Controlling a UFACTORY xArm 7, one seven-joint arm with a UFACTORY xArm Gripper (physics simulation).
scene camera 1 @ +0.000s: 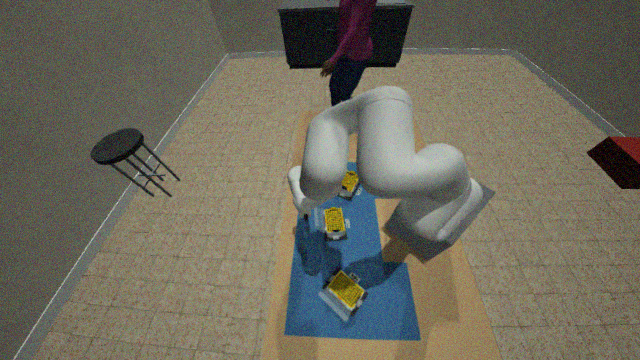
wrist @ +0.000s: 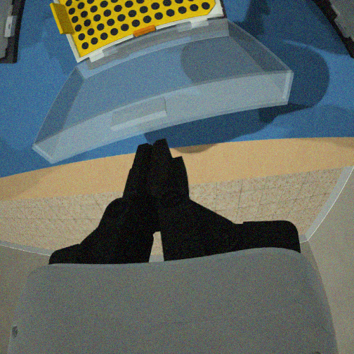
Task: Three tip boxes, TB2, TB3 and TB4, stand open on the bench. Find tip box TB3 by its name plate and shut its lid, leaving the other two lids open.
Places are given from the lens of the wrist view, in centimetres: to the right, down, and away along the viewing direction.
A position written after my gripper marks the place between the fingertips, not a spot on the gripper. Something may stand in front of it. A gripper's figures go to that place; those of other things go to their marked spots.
my gripper (wrist: 160, 160): -1, -1, 11
clear lid (wrist: 195, 70): 1, -6, 9
